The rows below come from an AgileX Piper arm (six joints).
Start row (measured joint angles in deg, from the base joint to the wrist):
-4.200 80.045 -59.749 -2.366 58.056 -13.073
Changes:
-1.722 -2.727 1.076 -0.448 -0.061 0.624
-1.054 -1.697 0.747 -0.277 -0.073 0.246
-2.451 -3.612 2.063 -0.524 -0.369 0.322
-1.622 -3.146 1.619 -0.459 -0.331 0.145
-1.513 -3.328 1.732 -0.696 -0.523 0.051
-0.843 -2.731 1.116 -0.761 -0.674 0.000
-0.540 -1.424 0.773 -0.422 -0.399 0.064
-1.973 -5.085 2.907 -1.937 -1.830 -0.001
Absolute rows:
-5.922 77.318 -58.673 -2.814 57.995 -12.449
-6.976 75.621 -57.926 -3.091 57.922 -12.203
-9.427 72.009 -55.863 -3.615 57.553 -11.881
-11.049 68.863 -54.244 -4.074 57.222 -11.736
-12.562 65.535 -52.512 -4.770 56.699 -11.685
-13.405 62.804 -51.396 -5.531 56.025 -11.685
-13.945 61.380 -50.623 -5.953 55.626 -11.621
-15.918 56.295 -47.716 -7.890 53.796 -11.622

